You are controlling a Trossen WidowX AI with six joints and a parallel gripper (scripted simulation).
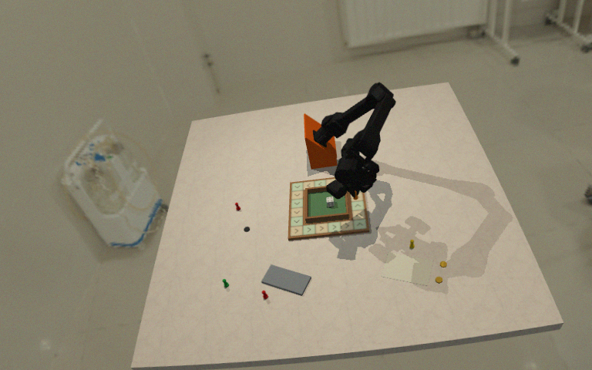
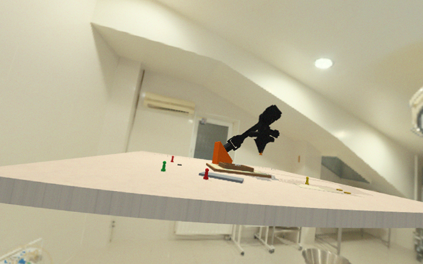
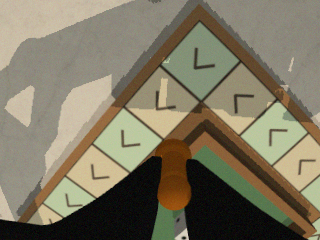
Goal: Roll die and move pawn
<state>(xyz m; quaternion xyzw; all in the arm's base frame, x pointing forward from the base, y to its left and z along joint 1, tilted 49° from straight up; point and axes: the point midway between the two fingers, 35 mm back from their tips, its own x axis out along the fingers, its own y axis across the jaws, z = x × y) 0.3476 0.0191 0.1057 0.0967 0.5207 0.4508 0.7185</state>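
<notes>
Now: gripper tip 90 mm to the left of the white die, 90 mm above it and 80 mm past it. The rest, counted from my gripper tip: green dice tray 110 mm below, 100 mm to the right, 80 mm behind; yellow pawn 160 mm to the left, 160 mm ahead, 100 mm below; orange pawn 10 mm above.
</notes>
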